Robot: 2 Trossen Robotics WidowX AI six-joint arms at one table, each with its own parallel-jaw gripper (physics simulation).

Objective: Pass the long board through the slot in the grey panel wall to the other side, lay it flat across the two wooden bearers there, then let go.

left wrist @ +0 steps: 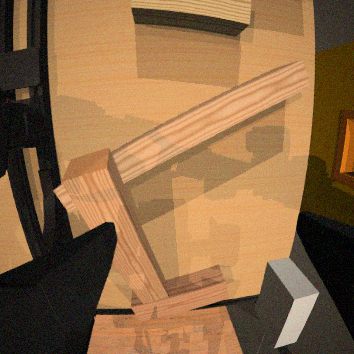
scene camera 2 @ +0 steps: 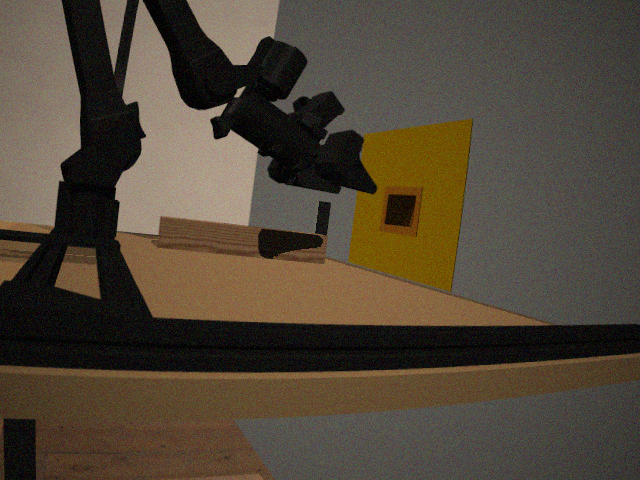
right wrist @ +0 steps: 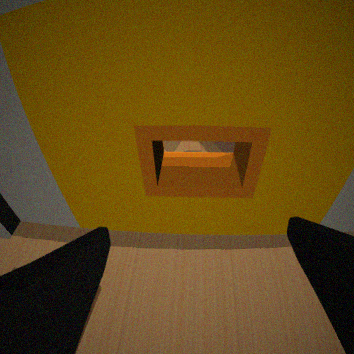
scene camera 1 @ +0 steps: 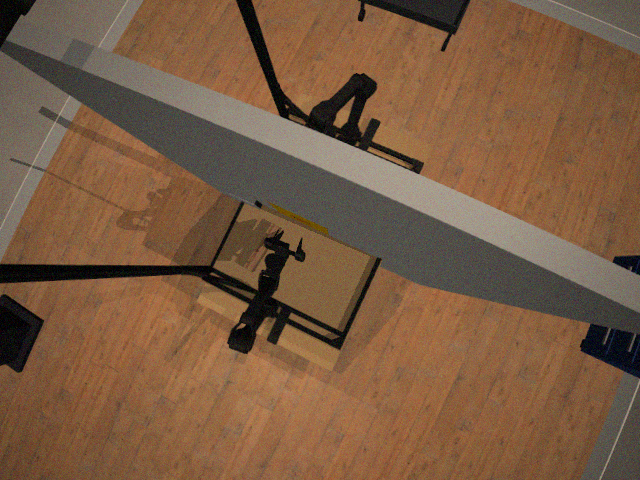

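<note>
In the left wrist view a long striped board (left wrist: 210, 117) lies diagonally on the table. A shorter-looking piece (left wrist: 127, 240) rests across its near end, and a small piece (left wrist: 200, 297) lies low at the table's edge. Which is the long board is unclear. My left gripper (left wrist: 208, 227) is open and empty above them; the wall hides it in scene camera 1. My right gripper (scene camera 1: 290, 236) (scene camera 2: 356, 190) (right wrist: 199, 232) is open, facing the slot frame (scene camera 2: 418, 211) (right wrist: 200, 134) (left wrist: 341, 150) in the grey panel wall (scene camera 1: 361, 160) (scene camera 2: 542, 155). A wooden bearer (scene camera 2: 206, 235) lies beyond it.
A yellow panel (scene camera 2: 439, 155) (right wrist: 200, 75) surrounds the slot. A pale block (left wrist: 192, 12) sits on the left arm's table. A grey block (left wrist: 292, 300) stands near that table's edge by the wall. A dark upright (scene camera 2: 323, 217) stands behind the bearer.
</note>
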